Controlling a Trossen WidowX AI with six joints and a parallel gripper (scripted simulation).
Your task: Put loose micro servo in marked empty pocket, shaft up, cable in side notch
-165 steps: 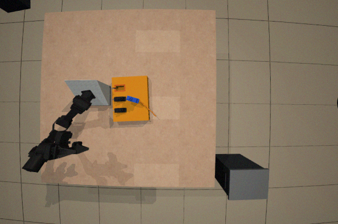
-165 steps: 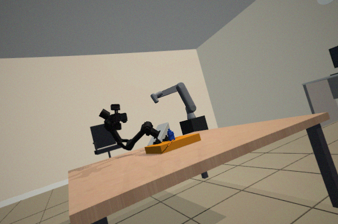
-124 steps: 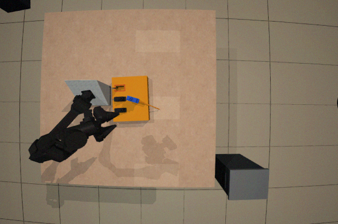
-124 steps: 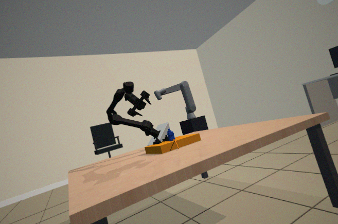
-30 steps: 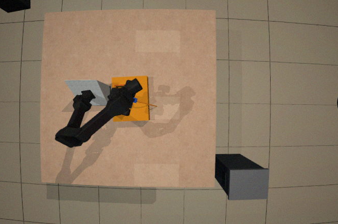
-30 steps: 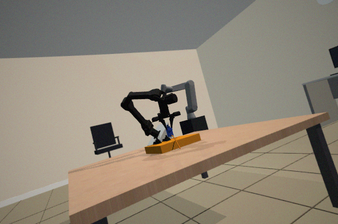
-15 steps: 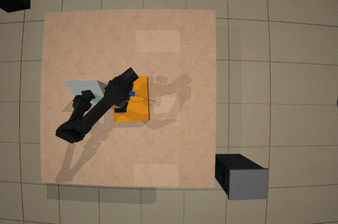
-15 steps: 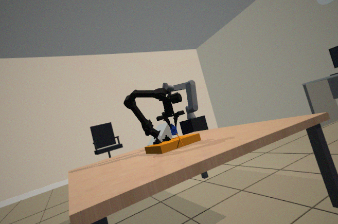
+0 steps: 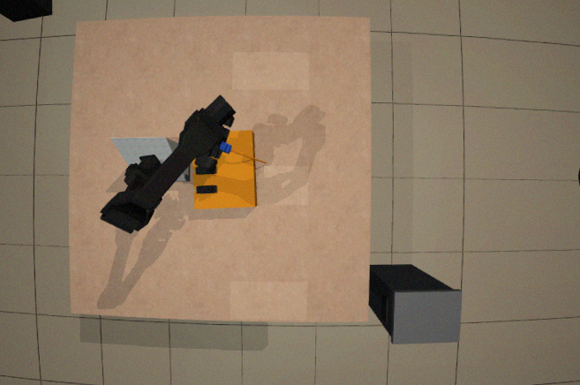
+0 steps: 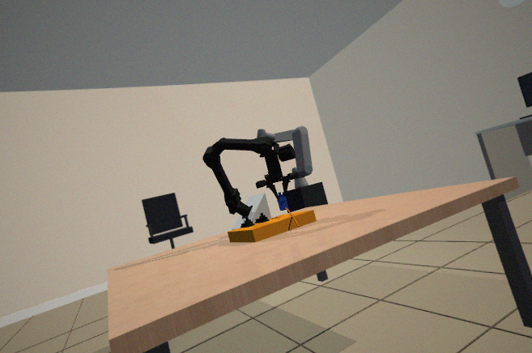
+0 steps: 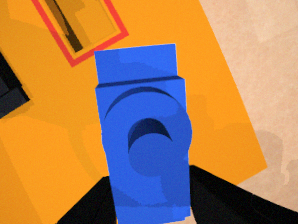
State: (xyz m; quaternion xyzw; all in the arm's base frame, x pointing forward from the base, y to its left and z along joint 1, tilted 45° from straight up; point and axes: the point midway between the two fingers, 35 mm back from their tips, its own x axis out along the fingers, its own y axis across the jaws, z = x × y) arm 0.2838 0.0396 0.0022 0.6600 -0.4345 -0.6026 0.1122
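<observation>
My gripper tip is now 1 cm short of the orange deck, 7 cm to the left of it and 10 cm above it.
</observation>
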